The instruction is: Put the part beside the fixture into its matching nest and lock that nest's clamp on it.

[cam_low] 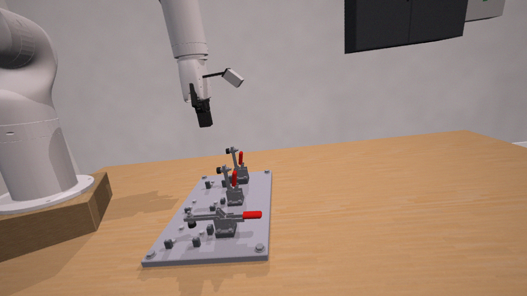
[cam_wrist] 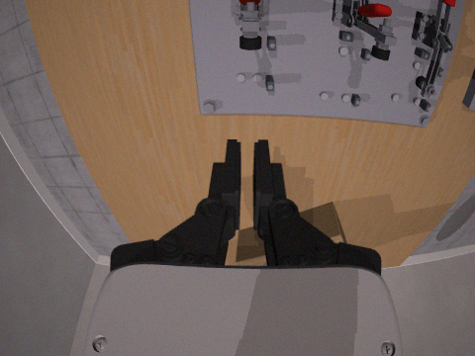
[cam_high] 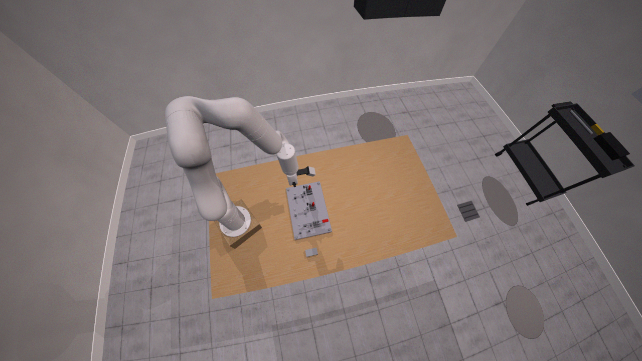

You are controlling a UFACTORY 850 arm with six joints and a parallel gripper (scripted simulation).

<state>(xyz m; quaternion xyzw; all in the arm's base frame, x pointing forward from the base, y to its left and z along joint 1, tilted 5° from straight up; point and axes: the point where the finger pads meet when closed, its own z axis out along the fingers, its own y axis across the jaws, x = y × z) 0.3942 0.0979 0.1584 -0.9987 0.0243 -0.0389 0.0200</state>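
The grey block part is 38 cm to the right of my hand, 20 cm below it and 1 cm behind it. Also, from my hand: grey fixture plate 21 cm below, 11 cm to the right, 4 cm ahead; then clamp 23 cm to the right, 17 cm below, 6 cm ahead.
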